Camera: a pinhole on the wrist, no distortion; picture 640 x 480 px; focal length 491.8 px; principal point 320.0 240.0 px. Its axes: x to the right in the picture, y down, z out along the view. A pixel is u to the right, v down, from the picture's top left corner.
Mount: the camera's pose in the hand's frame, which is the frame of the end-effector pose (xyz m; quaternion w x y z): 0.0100 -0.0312 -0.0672 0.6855 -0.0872 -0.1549 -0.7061
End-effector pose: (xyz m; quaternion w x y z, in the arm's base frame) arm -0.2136 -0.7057 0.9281 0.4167 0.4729 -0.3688 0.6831
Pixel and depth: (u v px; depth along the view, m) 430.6 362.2 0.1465
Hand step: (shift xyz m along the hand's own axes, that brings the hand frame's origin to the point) 0.0317 -0.0131 0.0847
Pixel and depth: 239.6 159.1 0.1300
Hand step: -0.0219 0.0330 0.0453
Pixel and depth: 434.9 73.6 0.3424
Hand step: -0.1394 0.0108 0.2689
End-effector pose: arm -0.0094 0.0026 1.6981 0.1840 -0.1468 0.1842 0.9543
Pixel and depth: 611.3 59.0 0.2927
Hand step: -0.1311 -0.0940 0.2545
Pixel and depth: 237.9 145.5 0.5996
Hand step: -0.1536 0.2672 0.4495
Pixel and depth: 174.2 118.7 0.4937
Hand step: -0.1486 0.2750 0.3341
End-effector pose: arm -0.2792 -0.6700 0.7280 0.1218 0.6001 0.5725 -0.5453
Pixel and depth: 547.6 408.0 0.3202
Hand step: 0.0836 -0.0637 0.2933
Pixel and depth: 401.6 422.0 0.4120
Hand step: 0.1219 0.0420 0.3568
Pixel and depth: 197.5 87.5 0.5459
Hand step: -0.2010 0.2835 0.3818
